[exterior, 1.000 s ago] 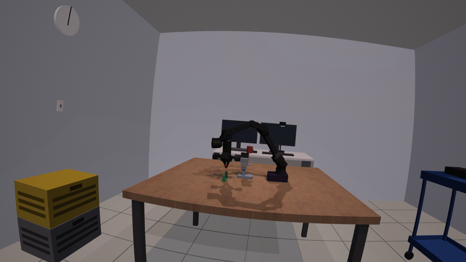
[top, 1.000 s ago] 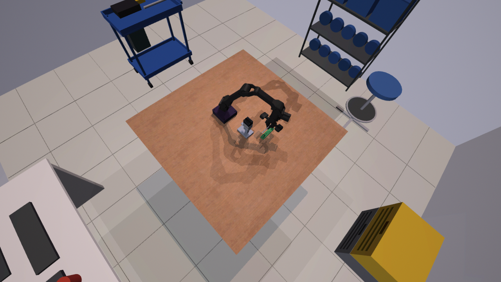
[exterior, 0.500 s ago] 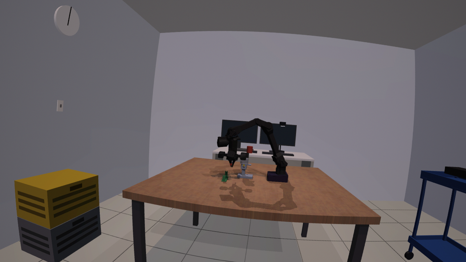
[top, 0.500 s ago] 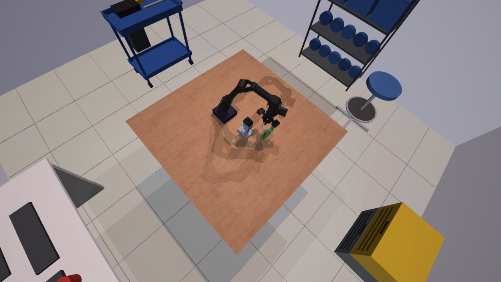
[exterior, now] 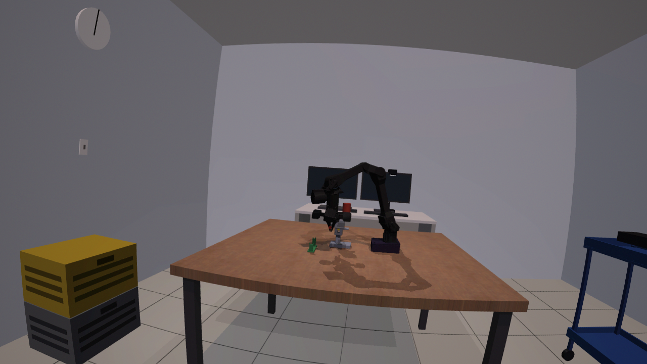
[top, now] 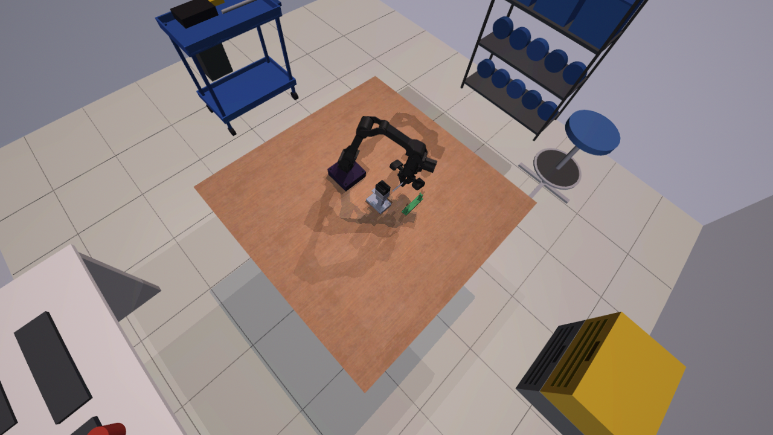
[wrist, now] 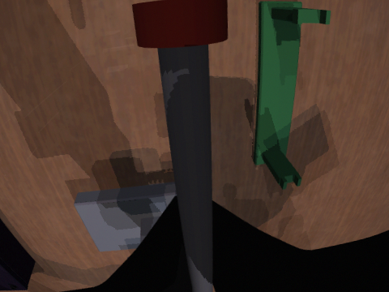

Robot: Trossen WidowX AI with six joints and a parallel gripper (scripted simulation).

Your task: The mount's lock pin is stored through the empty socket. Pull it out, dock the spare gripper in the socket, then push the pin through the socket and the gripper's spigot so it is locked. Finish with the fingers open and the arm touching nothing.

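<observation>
Right now my gripper tip is 60 mm past the grey mount, 100 mm to the left of it and 40 mm above it. Round my gripper tip: spare gripper 50 mm behind, 100 mm to the right, 30 mm above; then green pin cradle 80 mm ahead, 10 mm to the right, 70 mm below.
</observation>
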